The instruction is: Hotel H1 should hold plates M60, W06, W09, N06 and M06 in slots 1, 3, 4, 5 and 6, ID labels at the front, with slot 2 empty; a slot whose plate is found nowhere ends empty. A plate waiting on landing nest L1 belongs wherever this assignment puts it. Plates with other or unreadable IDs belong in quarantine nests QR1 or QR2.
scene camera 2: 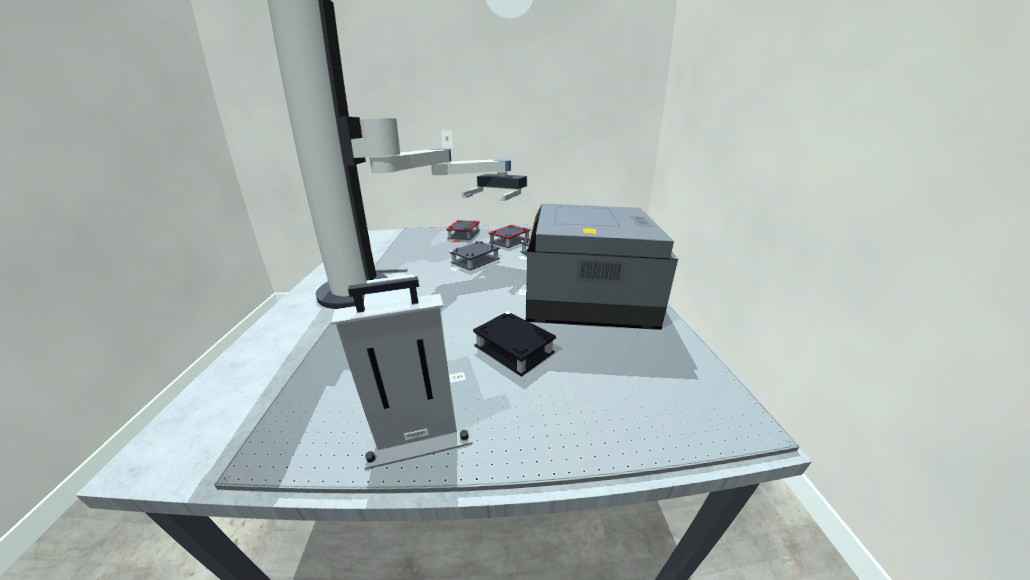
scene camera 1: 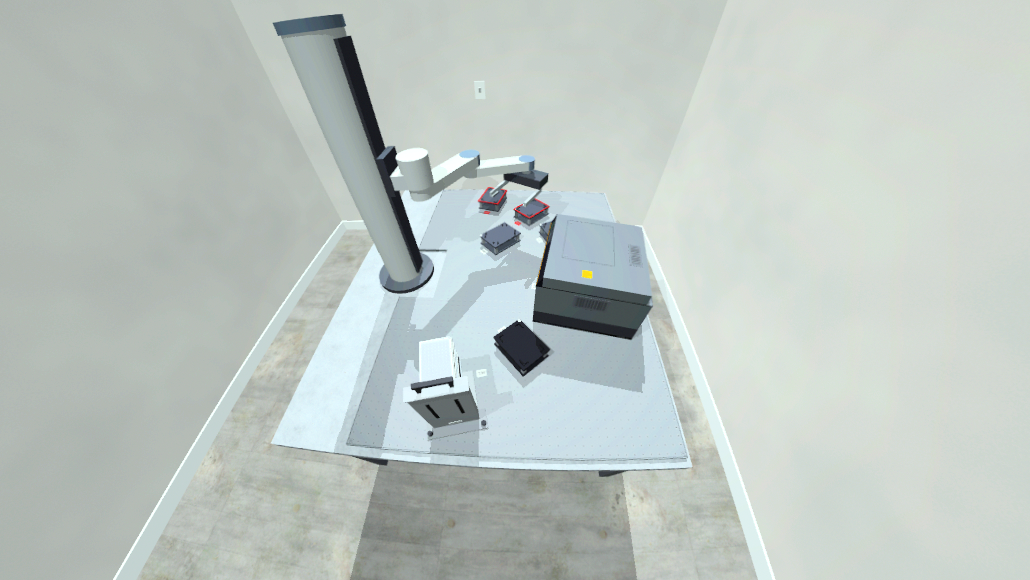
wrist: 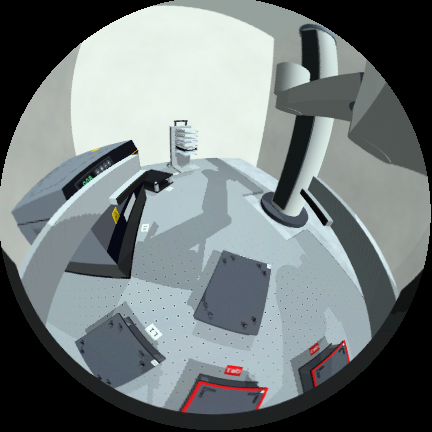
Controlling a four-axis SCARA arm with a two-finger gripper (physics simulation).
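Seen in the pictures: gripper, fingertip midpoint: [scene camera 2: 482, 196] [scene camera 1: 507, 199] [wrist: 229, 168]; arm's base, origin of the base link: [scene camera 1: 407, 272] [wrist: 284, 208].
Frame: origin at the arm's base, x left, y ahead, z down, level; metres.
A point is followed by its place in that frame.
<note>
My gripper [scene camera 1: 514, 194] @(x 0.173, y 0.460, z -0.279 m) [scene camera 2: 491, 193] @(x 0.173, y 0.460, z -0.279 m) [wrist: 229, 168] @(x 0.173, y 0.460, z -0.279 m) is open and empty, raised above the nests at the far end. The hotel [scene camera 1: 443, 404] @(x -0.638, y 0.346, z -0.212 m) [scene camera 2: 396, 381] @(x -0.641, y 0.335, z -0.163 m) [wrist: 173, 145] @(x -0.597, y 0.388, z -0.156 m) stands at the near end; its stacked levels show small in the wrist view, and slot contents and IDs cannot be read. Landing nest L1 [scene camera 2: 524, 247] @(x 0.288, y 0.626, z -0.038 m) [wrist: 117, 350] @(x 0.272, y 0.683, z -0.063 m) shows no plate on top in the wrist view. The red-edged quarantine nests QR1 [scene camera 1: 534, 211] @(x 0.416, y 0.588, z -0.063 m) [scene camera 2: 509, 232] @(x 0.428, y 0.571, z -0.063 m) [wrist: 225, 400] and QR2 [scene camera 1: 495, 201] @(x 0.511, y 0.370, z -0.060 m) [scene camera 2: 462, 228] @(x 0.511, y 0.350, z -0.063 m) [wrist: 334, 367] show no plate on their visible tops.
A grey nest [scene camera 1: 500, 237] @(x 0.188, y 0.422, z -0.063 m) [scene camera 2: 474, 254] @(x 0.155, y 0.421, z -0.063 m) [wrist: 235, 292] @(x 0.217, y 0.428, z -0.063 m) stands beside L1. A black nest [scene camera 1: 521, 347] @(x -0.392, y 0.535, z -0.063 m) [scene camera 2: 513, 336] @(x -0.391, y 0.532, z -0.063 m) [wrist: 159, 179] @(x -0.305, y 0.503, z -0.063 m) stands near the hotel. A large grey device [scene camera 1: 598, 252] @(x -0.131, y 0.791, z -0.267 m) [scene camera 2: 601, 280] @(x -0.290, y 0.765, z -0.152 m) [wrist: 55, 190] @(x 0.088, y 0.681, z -0.267 m) stands along the right side in the scene views, partly hiding L1. The arm's column [scene camera 1: 353, 158] @(x -0.072, y 0.022, z -0.568 m) [scene camera 2: 309, 158] @(x -0.074, y -0.011, z -0.451 m) [wrist: 300, 150] @(x 0.017, y 0.077, z -0.284 m) stands opposite.
</note>
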